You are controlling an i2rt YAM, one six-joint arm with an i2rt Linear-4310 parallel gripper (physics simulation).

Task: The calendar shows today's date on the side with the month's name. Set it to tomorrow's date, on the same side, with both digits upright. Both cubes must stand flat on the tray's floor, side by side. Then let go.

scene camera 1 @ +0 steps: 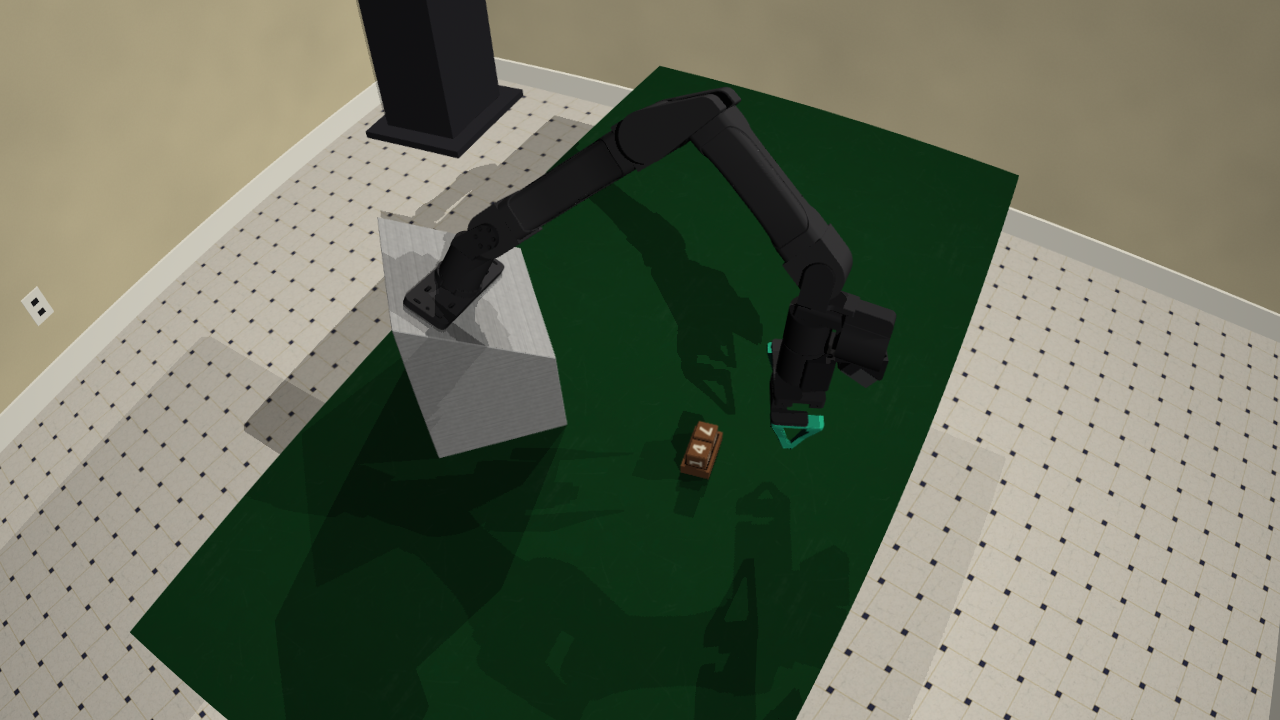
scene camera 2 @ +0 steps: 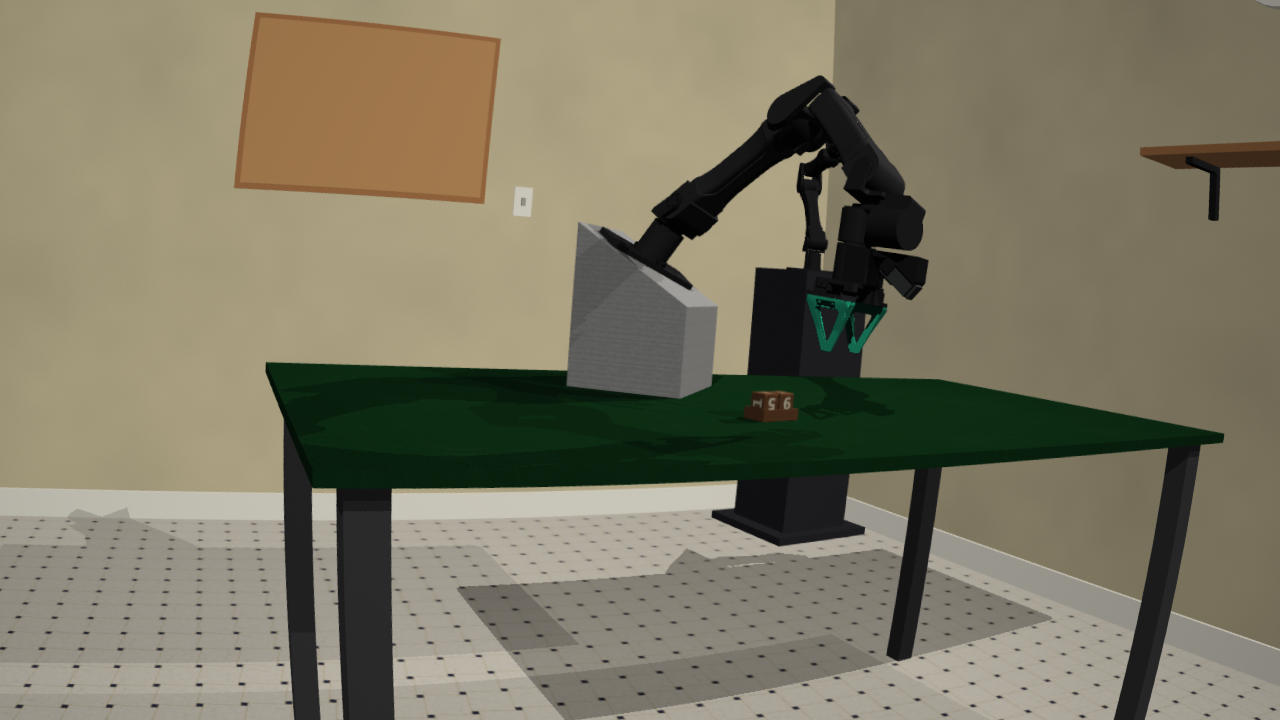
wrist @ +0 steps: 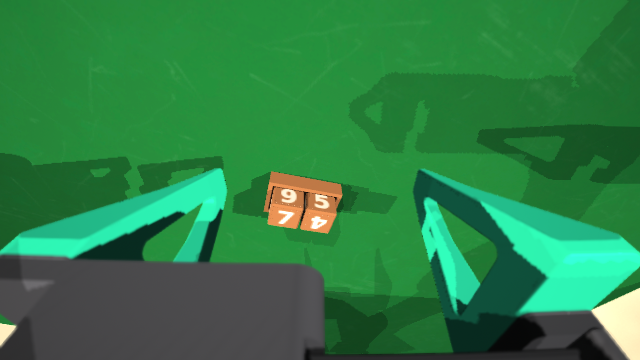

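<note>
The wooden calendar tray stands on the table with two number cubes side by side in it. On top, one cube shows a 4 and the other cube a 7. Their faces above the tray's lip in the wrist view read like 5 and 9. An end face in scene views 1 and 2 shows a 1. No month's name is readable in these views. My gripper is wide open and empty, high above the table, to the right of the calendar in both scene views.
The arm's grey sloped base block stands on the green table left of the calendar. A dark pedestal stands on the floor beyond the table. Arm shadows fall across the table.
</note>
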